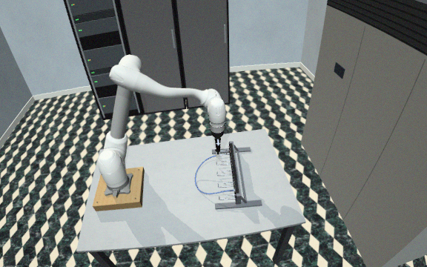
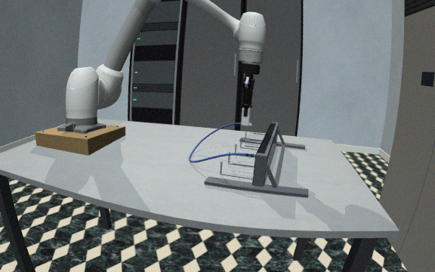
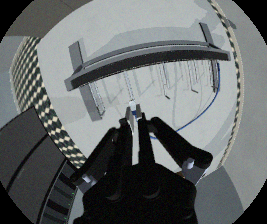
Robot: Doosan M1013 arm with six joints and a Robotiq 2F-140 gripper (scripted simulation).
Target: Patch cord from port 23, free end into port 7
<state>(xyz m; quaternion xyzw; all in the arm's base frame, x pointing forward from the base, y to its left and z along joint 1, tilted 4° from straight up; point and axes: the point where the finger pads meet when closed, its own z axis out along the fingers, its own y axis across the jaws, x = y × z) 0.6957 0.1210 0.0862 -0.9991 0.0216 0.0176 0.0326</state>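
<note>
My hand is 10 mm short of the plug and 30 mm above it.
</note>
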